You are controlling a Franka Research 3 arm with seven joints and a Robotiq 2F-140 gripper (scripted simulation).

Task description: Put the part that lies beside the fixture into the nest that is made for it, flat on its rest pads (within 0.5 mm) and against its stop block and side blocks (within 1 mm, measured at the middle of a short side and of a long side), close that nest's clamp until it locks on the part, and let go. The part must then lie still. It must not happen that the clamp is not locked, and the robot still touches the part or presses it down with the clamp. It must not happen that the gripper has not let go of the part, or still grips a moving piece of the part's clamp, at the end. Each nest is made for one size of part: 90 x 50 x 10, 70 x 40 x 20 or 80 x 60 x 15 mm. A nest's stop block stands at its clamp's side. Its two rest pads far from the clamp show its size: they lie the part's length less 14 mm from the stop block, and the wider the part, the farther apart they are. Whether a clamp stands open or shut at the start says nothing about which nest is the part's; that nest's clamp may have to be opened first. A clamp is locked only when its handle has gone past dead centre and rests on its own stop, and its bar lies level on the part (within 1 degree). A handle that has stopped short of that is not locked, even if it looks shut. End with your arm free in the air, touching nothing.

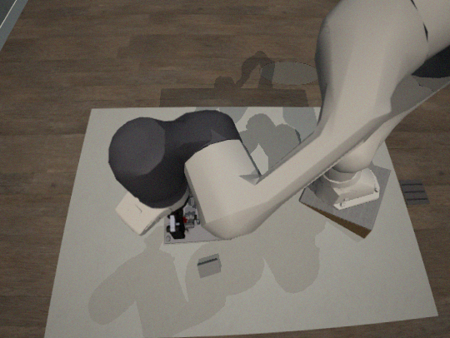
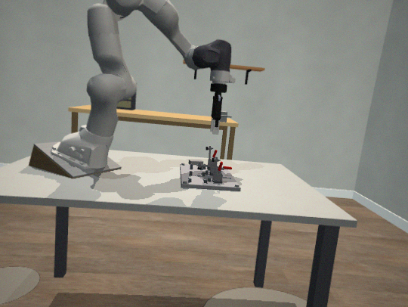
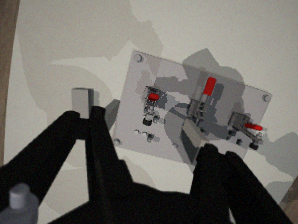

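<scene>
My hand is 60 mm past the part, 150 mm to the right of it and 200 mm above it. Round my hand: fixture plate 30 mm behind, 110 mm to the right, 210 mm below.
</scene>
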